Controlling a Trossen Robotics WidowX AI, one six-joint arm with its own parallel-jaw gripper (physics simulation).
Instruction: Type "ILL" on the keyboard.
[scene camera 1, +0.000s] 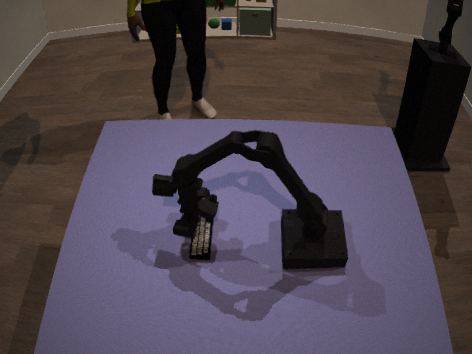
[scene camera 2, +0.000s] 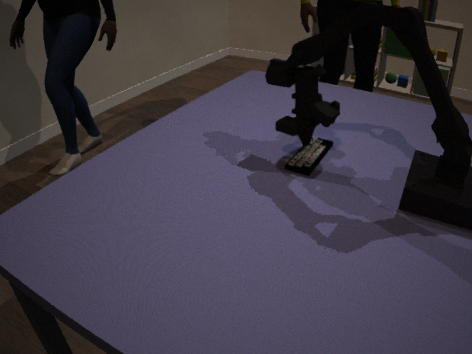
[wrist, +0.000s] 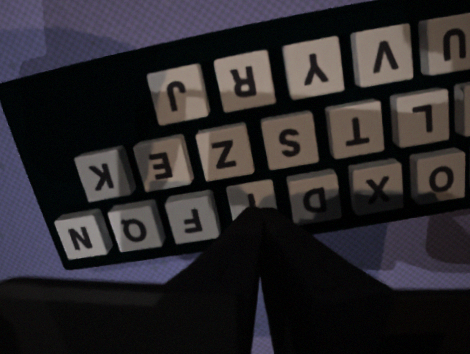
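Pixels of known places: gripper, between the fingertips: (scene camera 1: 195, 227) (scene camera 2: 305, 146) (wrist: 258, 221); arm's base, origin of its link: (scene camera 1: 313, 234) (scene camera 2: 449, 179).
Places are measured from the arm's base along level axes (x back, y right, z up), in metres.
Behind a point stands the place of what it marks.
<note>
A small black keyboard (scene camera 1: 201, 240) {x -0.350, y 0.011, z -0.038 m} (scene camera 2: 310, 156) {x -0.345, y 0.022, z -0.043 m} (wrist: 100, 100) {x -0.327, y 0.102, z -0.041 m} with pale keys lies on the table; its letters appear upside down in the wrist view. My gripper (scene camera 2: 306, 144) {x -0.373, y 0.067, z -0.041 m} (wrist: 258, 221) {x -0.373, y 0.067, z -0.041 m} is shut and empty, pointing down. Its tips cover the lower part of the I key (wrist: 254, 192) {x -0.363, y 0.066, z -0.041 m} in the wrist view, between the F key (wrist: 193, 217) {x -0.365, y 0.085, z -0.036 m} and the D key (wrist: 314, 197) {x -0.367, y 0.050, z -0.036 m}. Whether they touch the key I cannot tell. The L key (wrist: 421, 118) {x -0.351, y 0.018, z -0.036 m} is in the middle row, up and to the right of the tips. In scene camera 1 the fingertips are hidden behind the wrist.
The purple table top (scene camera 1: 125, 310) {x -0.576, y -0.263, z -0.052 m} (scene camera 2: 150, 240) {x -0.511, y -0.414, z -0.052 m} carries the arm's black base (scene camera 1: 314, 240) {x -0.002, y -0.030, z 0.005 m} (scene camera 2: 435, 192) {x -0.031, y -0.078, z 0.002 m} to the right of the keyboard. A person (scene camera 1: 177, 50) stands beyond the table's far edge. Another person (scene camera 2: 70, 65) stands off to the left. A dark pedestal (scene camera 1: 430, 100) is at the right.
</note>
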